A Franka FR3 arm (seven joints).
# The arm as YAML. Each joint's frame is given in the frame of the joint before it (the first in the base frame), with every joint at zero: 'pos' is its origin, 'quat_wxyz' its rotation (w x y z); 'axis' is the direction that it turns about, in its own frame. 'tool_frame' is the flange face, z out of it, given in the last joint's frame.
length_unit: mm
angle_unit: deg
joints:
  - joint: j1
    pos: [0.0, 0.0, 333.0]
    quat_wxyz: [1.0, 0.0, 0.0, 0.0]
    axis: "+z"
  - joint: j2
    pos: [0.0, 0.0, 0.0]
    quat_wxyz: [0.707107, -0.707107, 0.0, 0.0]
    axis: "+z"
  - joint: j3
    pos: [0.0, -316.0, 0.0]
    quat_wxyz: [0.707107, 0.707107, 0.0, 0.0]
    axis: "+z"
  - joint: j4
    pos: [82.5, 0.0, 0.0]
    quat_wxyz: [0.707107, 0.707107, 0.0, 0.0]
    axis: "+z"
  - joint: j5
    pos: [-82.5, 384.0, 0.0]
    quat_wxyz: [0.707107, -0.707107, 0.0, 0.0]
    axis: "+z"
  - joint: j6
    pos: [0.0, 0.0, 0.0]
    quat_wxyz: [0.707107, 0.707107, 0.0, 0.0]
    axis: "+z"
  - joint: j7
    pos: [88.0, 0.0, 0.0]
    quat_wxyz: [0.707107, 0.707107, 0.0, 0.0]
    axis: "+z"
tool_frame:
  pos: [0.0, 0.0, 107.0]
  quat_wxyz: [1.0, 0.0, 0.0, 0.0]
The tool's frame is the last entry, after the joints.
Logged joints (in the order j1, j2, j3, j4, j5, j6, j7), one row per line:
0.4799 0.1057 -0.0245 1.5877 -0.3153 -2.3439 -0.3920
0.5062 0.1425 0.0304 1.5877 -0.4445 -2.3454 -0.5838
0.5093 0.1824 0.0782 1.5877 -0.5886 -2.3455 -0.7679
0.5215 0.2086 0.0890 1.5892 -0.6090 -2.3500 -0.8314
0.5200 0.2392 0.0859 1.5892 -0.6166 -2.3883 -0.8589
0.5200 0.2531 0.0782 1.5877 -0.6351 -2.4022 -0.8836
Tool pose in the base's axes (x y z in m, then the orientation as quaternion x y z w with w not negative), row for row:
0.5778 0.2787 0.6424 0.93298 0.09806 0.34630 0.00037
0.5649 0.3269 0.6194 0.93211 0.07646 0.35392 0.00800
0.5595 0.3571 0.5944 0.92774 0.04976 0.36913 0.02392
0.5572 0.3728 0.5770 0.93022 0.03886 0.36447 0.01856
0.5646 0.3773 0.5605 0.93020 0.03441 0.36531 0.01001
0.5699 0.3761 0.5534 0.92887 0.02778 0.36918 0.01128
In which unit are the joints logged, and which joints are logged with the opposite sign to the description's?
The joints are logged in radians. Opposite sign: j4, j6, j7.
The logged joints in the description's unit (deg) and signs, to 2 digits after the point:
27.50 6.06 -1.40 -90.97 -18.07 134.30 22.46
29.00 8.16 1.74 -90.97 -25.47 134.38 33.45
29.18 10.45 4.48 -90.97 -33.72 134.39 44.00
29.88 11.95 5.10 -91.05 -34.89 134.65 47.64
29.79 13.71 4.92 -91.05 -35.33 136.84 49.21
29.79 14.50 4.48 -90.97 -36.39 137.64 50.63

